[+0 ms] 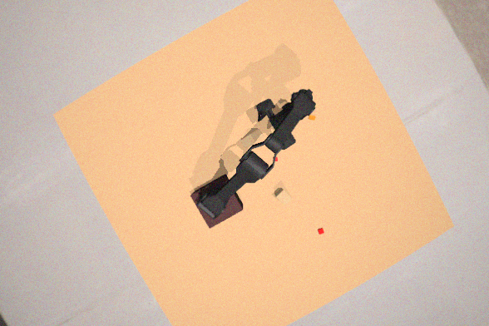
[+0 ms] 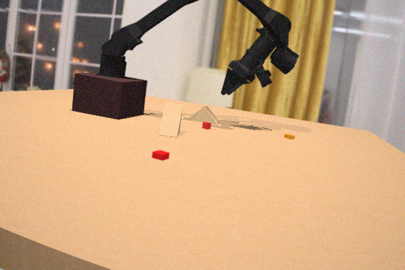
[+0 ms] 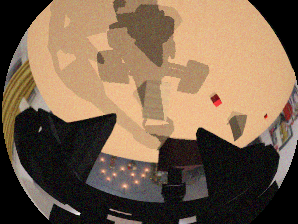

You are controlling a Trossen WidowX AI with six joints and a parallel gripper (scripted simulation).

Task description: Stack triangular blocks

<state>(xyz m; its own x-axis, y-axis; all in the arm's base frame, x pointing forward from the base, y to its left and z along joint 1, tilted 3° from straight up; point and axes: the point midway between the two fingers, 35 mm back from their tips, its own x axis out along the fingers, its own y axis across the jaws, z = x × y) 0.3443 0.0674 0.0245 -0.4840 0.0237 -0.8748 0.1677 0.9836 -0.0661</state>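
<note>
The tan triangular block is 50 mm behind my gripper tip, 10 mm to the left of it and 70 mm below it. From my gripper tip the other things lie so: small orange cube (190 mm ahead, 90 mm to the right, 80 mm below).
</note>
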